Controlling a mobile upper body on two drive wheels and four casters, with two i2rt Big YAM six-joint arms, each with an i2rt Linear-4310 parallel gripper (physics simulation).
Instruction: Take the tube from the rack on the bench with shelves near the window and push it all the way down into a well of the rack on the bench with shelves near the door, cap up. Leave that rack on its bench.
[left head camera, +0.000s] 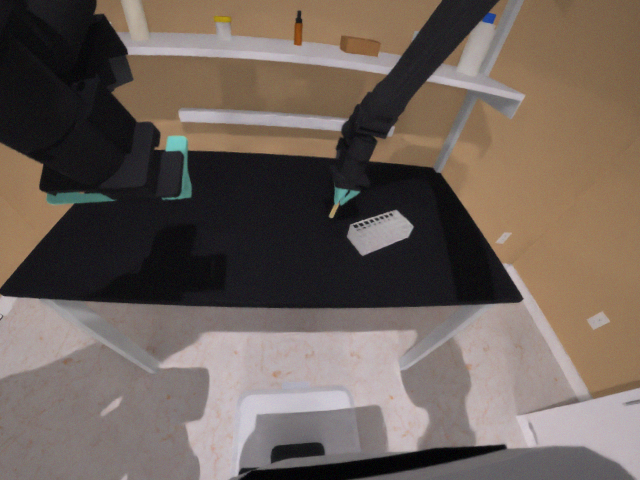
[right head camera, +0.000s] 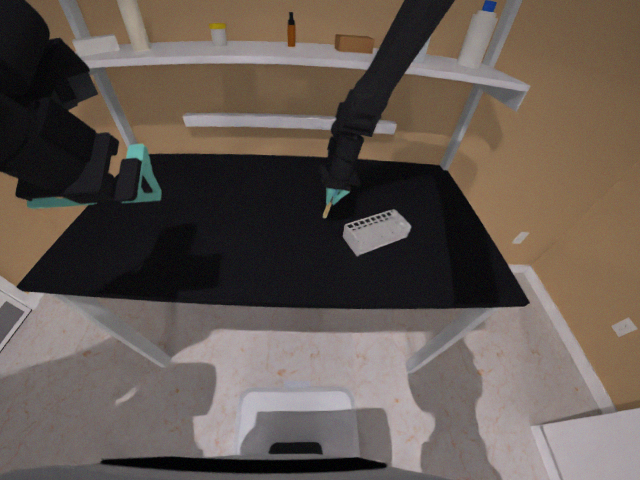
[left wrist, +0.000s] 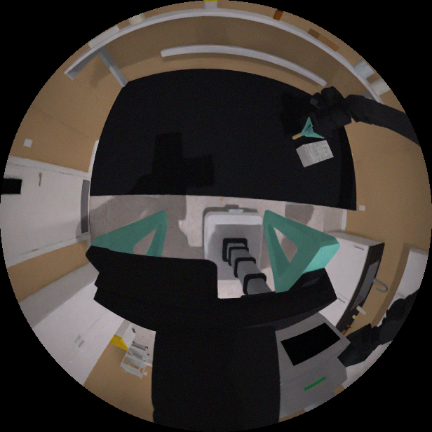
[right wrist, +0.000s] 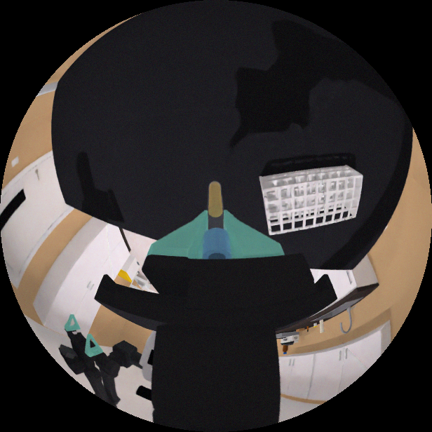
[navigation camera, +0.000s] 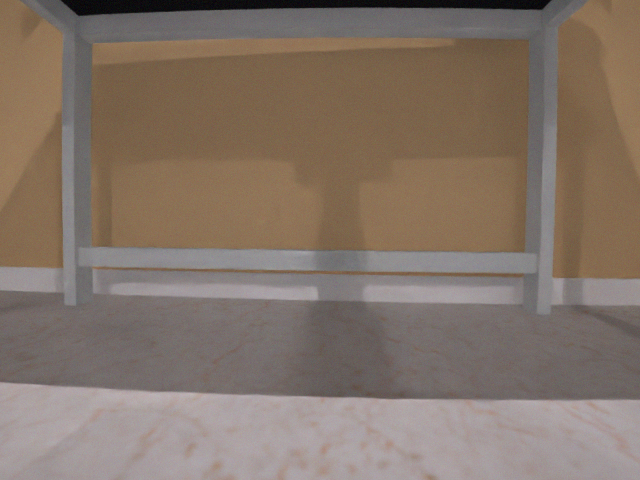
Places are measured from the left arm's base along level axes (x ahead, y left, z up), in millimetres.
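Pixels of known places: left gripper, fingertip midpoint: (left head camera: 153, 194) (right head camera: 127, 197); right gripper, fingertip midpoint: (left head camera: 337, 203) (right head camera: 329, 203).
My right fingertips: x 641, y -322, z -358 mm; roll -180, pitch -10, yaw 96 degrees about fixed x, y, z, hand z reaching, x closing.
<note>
For each thing: its middle in the pictures, then the offset to it from my right fingertips. "pt": a spot on its surface instead. Level surfaces: height alone.
- tube, body centre: (right head camera: 329, 204) (left head camera: 336, 204) dx +4, dy +2, dz -5 mm
- white grid rack, body centre: (right head camera: 377, 231) (left head camera: 380, 231) dx +1, dy -162, dz -109 mm
- black bench, its level: dz -138 mm
- shelf, its level: dz +319 mm
- yellow-lidded jar, surface spot: (left head camera: 223, 28) (right head camera: 218, 35) pt dx +388, dy +351, dz +351 mm
- orange bottle, surface spot: (left head camera: 298, 32) (right head camera: 291, 34) pt dx +404, dy +126, dz +355 mm
- brown box, surface spot: (right head camera: 354, 43) (left head camera: 361, 45) pt dx +367, dy -69, dz +344 mm
- blue-capped bottle, surface spot: (right head camera: 476, 41) (left head camera: 476, 50) pt dx +349, dy -448, dz +393 mm
My right gripper (left head camera: 339, 202) (right head camera: 331, 200) (left wrist: 303, 134) (right wrist: 215, 215) is shut on the tube (left head camera: 334, 210) (right head camera: 327, 210) (left wrist: 297, 136) (right wrist: 215, 199). The tube has a yellowish lower end pointing away from the gripper and a blue cap between the fingers in the right wrist view. A white grid rack (left head camera: 381, 236) (right head camera: 378, 235) (left wrist: 315, 154) (right wrist: 311, 199) stands on the black bench (left head camera: 268, 258) (right head camera: 268, 258) (left wrist: 225, 150) (right wrist: 150, 125). The tube is beside the rack, apart from it, to its left in the head views. My left gripper (left wrist: 214, 215) is open and empty, high over the bench's left side.
A shelf (left head camera: 315, 52) (right head camera: 310, 57) above the bench's back carries a yellow-lidded jar (left head camera: 223, 28) (right head camera: 218, 35), an orange bottle (left head camera: 298, 32) (right head camera: 291, 33), a brown box (left head camera: 360, 45) (right head camera: 354, 43) and a blue-capped bottle (left head camera: 475, 49) (right head camera: 476, 41). A white bin (left head camera: 297, 400) (right head camera: 297, 400) stands on the floor.
</note>
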